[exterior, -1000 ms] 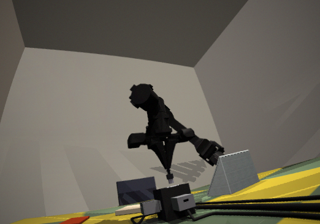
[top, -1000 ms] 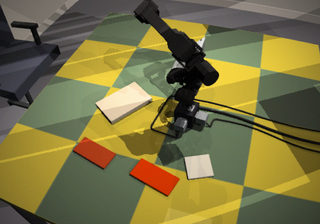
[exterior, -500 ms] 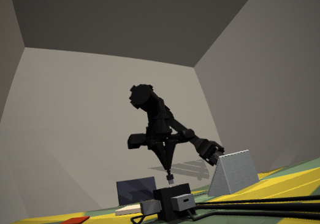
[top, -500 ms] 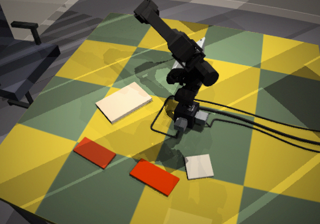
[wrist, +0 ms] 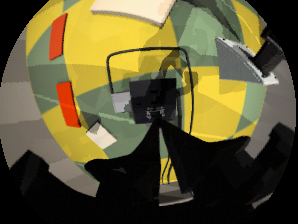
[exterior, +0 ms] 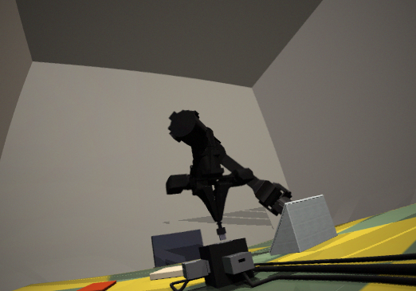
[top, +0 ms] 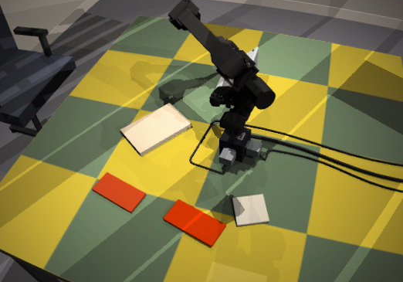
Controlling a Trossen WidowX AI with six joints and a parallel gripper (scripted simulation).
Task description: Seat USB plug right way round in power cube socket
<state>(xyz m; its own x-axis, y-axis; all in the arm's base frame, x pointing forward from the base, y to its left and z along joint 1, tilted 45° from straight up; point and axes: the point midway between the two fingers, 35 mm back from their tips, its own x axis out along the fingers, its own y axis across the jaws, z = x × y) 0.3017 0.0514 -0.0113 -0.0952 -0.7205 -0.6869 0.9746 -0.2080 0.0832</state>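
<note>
The dark USB plug lies 2 cm below my gripper tip. From my gripper tip the other things lie so: beige notebook 4 cm behind, 29 cm to the right, 11 cm below.
</note>
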